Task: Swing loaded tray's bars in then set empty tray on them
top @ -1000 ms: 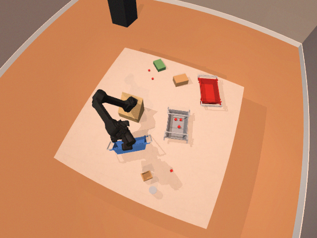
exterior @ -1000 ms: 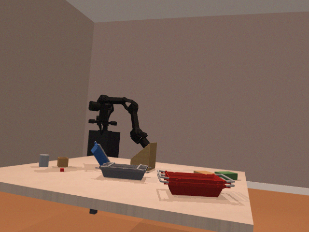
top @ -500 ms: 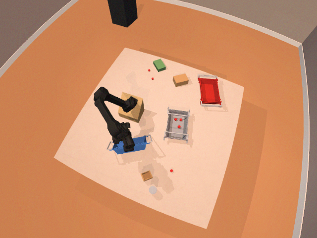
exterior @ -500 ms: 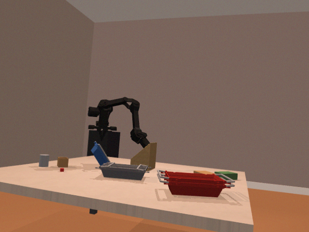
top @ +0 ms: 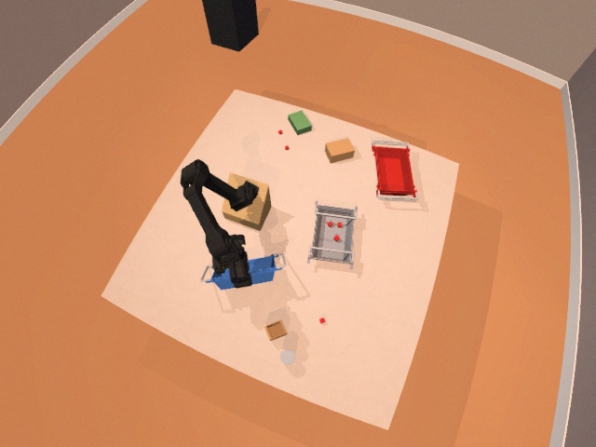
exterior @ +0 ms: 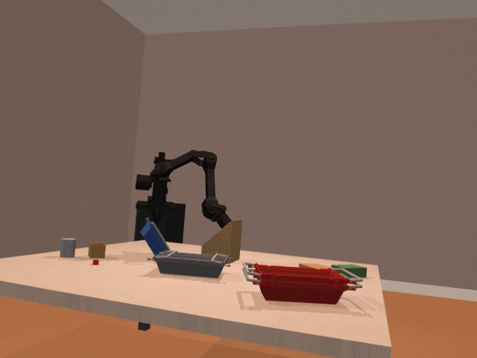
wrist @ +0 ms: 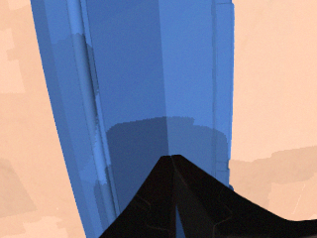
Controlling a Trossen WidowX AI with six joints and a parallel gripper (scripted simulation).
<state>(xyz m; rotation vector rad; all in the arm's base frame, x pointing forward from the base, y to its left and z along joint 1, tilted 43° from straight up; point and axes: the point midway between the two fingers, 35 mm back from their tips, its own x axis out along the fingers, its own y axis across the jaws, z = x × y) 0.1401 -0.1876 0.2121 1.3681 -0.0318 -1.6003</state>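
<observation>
Now: the blue tray 1 cm behind my gripper tip, 2 cm to the left of it and 6 cm below it. Also, from my gripper tip: grey cylinder: 30 cm ahead, 20 cm to the right, 9 cm below; then brown box: 21 cm ahead, 13 cm to the right, 11 cm below; then red cube: 35 cm ahead, 1 cm to the right, 12 cm below.
</observation>
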